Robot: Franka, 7 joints.
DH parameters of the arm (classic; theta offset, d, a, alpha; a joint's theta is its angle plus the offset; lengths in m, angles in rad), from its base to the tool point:
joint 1: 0 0.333 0 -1.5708
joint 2: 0 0 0 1.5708
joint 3: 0 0.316 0.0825 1.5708
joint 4: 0 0 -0.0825 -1.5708
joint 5: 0 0.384 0 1.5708
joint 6: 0 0 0.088 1.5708
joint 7: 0 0.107 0 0
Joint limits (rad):
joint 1: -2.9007..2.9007
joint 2: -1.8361..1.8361
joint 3: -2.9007..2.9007
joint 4: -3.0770..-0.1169
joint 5: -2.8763..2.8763
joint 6: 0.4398..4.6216
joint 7: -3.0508..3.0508
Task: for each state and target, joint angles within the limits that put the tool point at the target. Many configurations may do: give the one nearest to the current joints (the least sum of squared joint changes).
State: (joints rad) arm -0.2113 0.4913 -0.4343 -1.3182 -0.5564 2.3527 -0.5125
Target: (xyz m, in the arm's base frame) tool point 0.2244 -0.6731 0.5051
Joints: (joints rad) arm -0.6269 0.4867 -0.7451 -1.4861 -0.5629 2.2772 -0.5125
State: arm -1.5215 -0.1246 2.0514 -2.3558 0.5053 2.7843 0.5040
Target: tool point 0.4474 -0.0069 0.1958
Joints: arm -1.9182 -0.4961 2.0376 -2.5532 0.5046 2.7180 0.5040
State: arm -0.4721 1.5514 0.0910 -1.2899 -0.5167 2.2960 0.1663
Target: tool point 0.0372 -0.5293 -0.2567
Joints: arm -1.0692 1.7649 -0.4142 -1.1630 -0.5342 2.3440 0.1663
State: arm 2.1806 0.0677 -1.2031 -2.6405 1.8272 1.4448 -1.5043
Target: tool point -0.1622 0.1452 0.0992
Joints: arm 2.6277 0.4581 -0.5467 -2.9408 1.7506 1.4761 -1.5043
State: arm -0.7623 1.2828 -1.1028 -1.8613 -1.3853 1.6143 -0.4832
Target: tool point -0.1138 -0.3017 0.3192
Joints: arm -0.2393 1.2891 -1.1850 -2.6433 -1.0716 1.1202 -0.4832
